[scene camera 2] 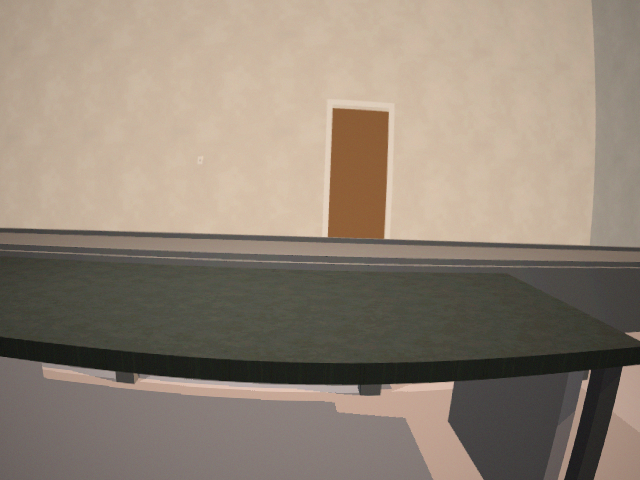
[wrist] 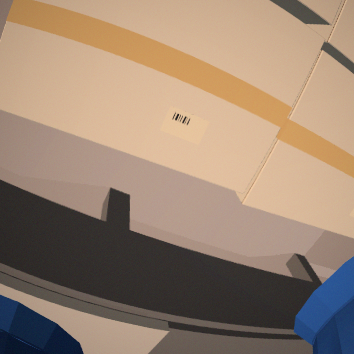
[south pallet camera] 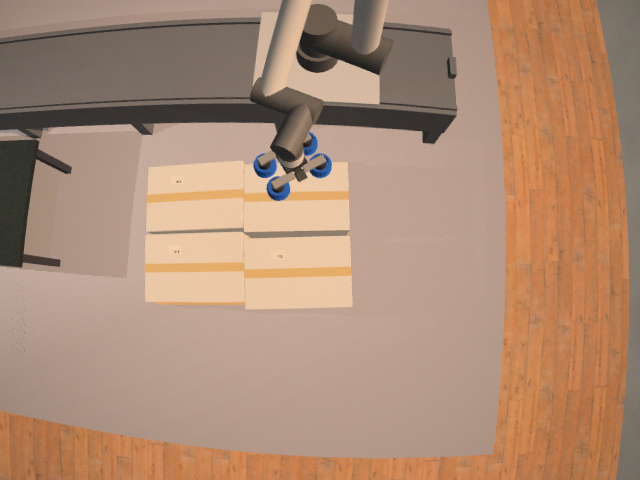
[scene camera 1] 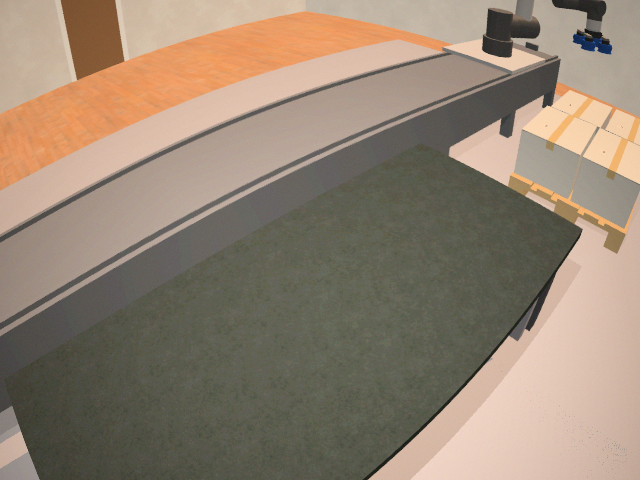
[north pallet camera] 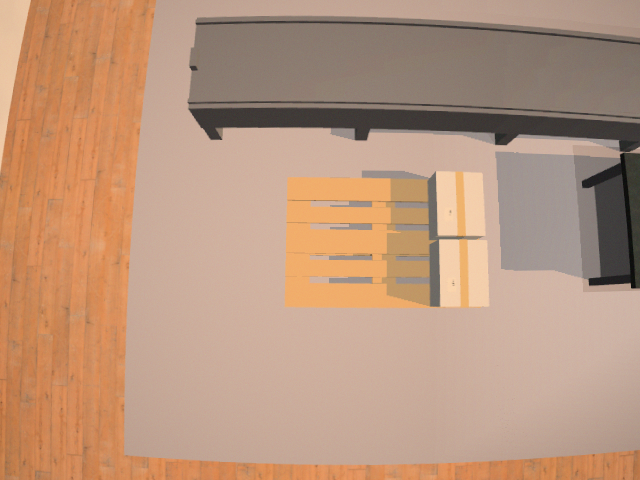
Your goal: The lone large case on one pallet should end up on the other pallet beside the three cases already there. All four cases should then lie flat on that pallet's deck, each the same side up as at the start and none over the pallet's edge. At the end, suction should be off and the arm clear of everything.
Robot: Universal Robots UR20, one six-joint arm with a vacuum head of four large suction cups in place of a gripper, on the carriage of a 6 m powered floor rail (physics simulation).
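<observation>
Four large cream cases with orange tape lie flat, tape up, in a two-by-two block on the south pallet. They are the rail-side south case, the rail-side north case, the outer north case and the outer south case. Narrow gaps part the rows. The cases hide nearly all the deck. My gripper is open and empty, apart from and above the rail-side south case, turned askew to it.
The north pallet bears two cases at its table-side end; its other deck boards are bare. The rail runs beside both pallets. A dark table stands between them.
</observation>
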